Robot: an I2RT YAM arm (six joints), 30 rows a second.
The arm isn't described. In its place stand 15 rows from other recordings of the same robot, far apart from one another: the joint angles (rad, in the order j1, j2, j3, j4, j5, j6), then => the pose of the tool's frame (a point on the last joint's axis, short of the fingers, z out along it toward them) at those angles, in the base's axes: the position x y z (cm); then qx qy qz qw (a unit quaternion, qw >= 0).
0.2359 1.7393 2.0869 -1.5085 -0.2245 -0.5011 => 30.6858 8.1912 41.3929 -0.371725 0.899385 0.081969 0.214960
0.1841 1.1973 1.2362 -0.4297 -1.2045 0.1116 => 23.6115 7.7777 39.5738 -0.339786 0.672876 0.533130 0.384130
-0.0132 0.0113 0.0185 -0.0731 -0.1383 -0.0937 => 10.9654 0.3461 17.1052 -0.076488 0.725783 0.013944 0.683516
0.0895 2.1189 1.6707 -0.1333 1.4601 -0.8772 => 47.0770 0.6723 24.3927 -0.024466 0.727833 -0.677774 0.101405
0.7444 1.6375 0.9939 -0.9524 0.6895 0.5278 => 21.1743 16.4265 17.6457 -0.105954 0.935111 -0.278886 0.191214
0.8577 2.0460 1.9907 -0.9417 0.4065 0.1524 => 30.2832 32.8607 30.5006 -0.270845 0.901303 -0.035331 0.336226
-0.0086 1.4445 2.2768 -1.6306 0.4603 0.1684 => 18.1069 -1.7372 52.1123 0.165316 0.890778 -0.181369 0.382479
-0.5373 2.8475 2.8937 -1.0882 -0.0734 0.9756 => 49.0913 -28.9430 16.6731 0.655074 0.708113 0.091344 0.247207
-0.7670 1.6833 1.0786 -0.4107 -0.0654 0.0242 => 24.8612 -23.6396 19.2846 0.362130 0.890393 -0.070141 0.266726
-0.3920 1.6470 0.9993 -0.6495 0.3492 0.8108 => 27.3250 -12.6140 17.3308 0.571523 0.791018 -0.140415 0.167138
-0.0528 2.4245 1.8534 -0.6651 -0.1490 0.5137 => 49.2988 -2.0762 10.1894 0.262911 0.947585 0.109382 0.144903
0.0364 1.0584 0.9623 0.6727 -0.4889 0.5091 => 22.7818 2.5027 43.7288 -0.098473 0.499648 0.340887 0.790222
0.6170 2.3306 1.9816 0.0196 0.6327 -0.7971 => 46.0583 30.0923 24.4273 -0.364642 0.705313 -0.301753 0.527745
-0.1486 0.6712 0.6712 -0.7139 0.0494 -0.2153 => 13.9256 -2.2624 26.5954 -0.020066 0.909171 -0.097248 0.404412
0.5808 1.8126 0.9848 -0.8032 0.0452 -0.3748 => 24.0447 15.5885 12.0617 0.460105 -0.887067 0.025562 0.027608
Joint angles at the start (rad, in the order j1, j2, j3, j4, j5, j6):
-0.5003 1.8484 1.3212 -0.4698 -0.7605 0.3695
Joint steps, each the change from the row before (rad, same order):
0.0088 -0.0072 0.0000 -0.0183 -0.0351 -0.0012
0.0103 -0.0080 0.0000 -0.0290 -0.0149 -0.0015
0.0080 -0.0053 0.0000 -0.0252 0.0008 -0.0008
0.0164 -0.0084 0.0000 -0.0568 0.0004 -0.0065
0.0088 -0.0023 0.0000 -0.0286 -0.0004 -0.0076
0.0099 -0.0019 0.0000 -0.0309 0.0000 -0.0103
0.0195 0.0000 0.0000 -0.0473 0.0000 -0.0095
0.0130 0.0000 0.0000 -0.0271 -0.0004 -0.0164
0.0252 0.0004 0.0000 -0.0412 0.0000 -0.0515
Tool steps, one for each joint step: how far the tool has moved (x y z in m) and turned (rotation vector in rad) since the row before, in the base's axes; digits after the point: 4 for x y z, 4 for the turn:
-0.0005 0.0052 0.0024 0.0305 -0.0048 0.0284
-0.0013 0.0056 0.0017 0.0200 0.0119 0.0190
-0.0012 0.0040 0.0006 0.0080 0.0176 0.0081
-0.0028 0.0083 0.0003 0.0174 0.0402 0.0201
-0.0013 0.0043 -0.0004 0.0073 0.0196 0.0137
-0.0013 0.0047 -0.0006 0.0065 0.0207 0.0163
-0.0014 0.0085 -0.0018 0.0145 0.0378 0.0255
-0.0007 0.0055 -0.0009 0.0028 0.0154 0.0237
-0.0007 0.0101 -0.0014 -0.0088 0.0083 0.0589

